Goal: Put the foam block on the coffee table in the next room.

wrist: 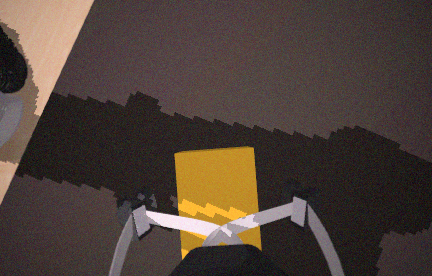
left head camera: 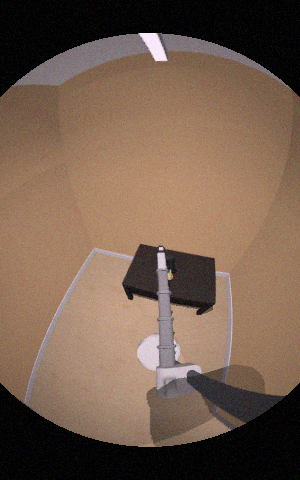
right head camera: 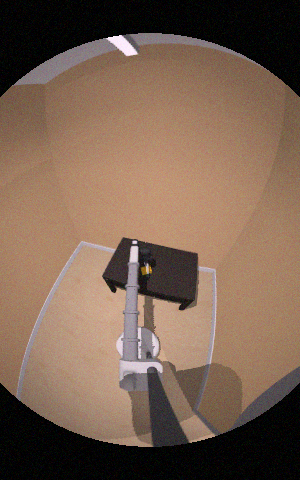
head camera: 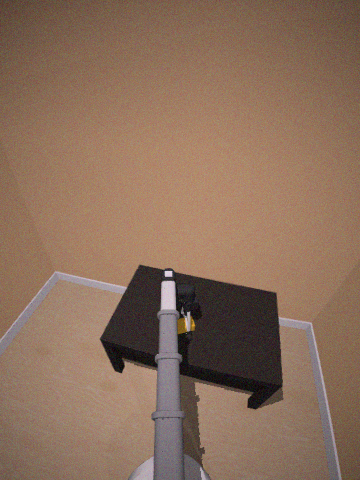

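Pixels of known places: gripper, fingertip midpoint: (wrist: 218, 199) (right head camera: 145, 270) (head camera: 184, 326); robot's base, link origin: (left head camera: 157, 351) (right head camera: 138, 344).
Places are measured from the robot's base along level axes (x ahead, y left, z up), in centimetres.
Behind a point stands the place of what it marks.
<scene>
The yellow foam block (head camera: 182, 328) {x 67.8, y -7.2, z 46.5 cm} (left head camera: 170, 276) {x 69.3, y -11.7, z 46.2 cm} (right head camera: 145, 271) {x 68.1, y -8.2, z 46.3 cm} (wrist: 215, 175) {x 70.3, y -6.0, z 46.8 cm} appears to rest on the dark coffee table (head camera: 235, 330) {x 68.2, y -35.5, z 42.2 cm} (left head camera: 195, 280) {x 65.4, y -36.9, z 42.3 cm} (right head camera: 175, 272) {x 68.7, y -37.5, z 42.2 cm} (wrist: 300, 60) {x 76.4, y 5.0, z 42.3 cm}, left of the middle of its top in the head view. My gripper (wrist: 218, 199) {x 70.9, y -8.7, z 42.5 cm} is open around the block. In the wrist view its fingers stand on both sides, with a gap between each finger and the block. The block's near end is hidden by the gripper body. In the head view the arm partly covers the block.
My telescoping arm (head camera: 168, 385) {x 30.1, y 0.0, z 84.2 cm} (left head camera: 165, 320) {x 21.7, y -0.1, z 84.5 cm} (right head camera: 131, 310) {x 23.3, y -0.7, z 85.4 cm} reaches out over the table's front edge. White baseboards (head camera: 90, 282) {x 133.0, y 65.6, z 3.5 cm} run along the tan walls (head camera: 200, 150) {x 113.8, y -14.3, z 119.6 cm} behind and beside the table. Part of my dark base shows at the left edge in the wrist view. The wooden floor (head camera: 90, 410) {x 41.3, y 45.5, z -2.8 cm} lies in front.
</scene>
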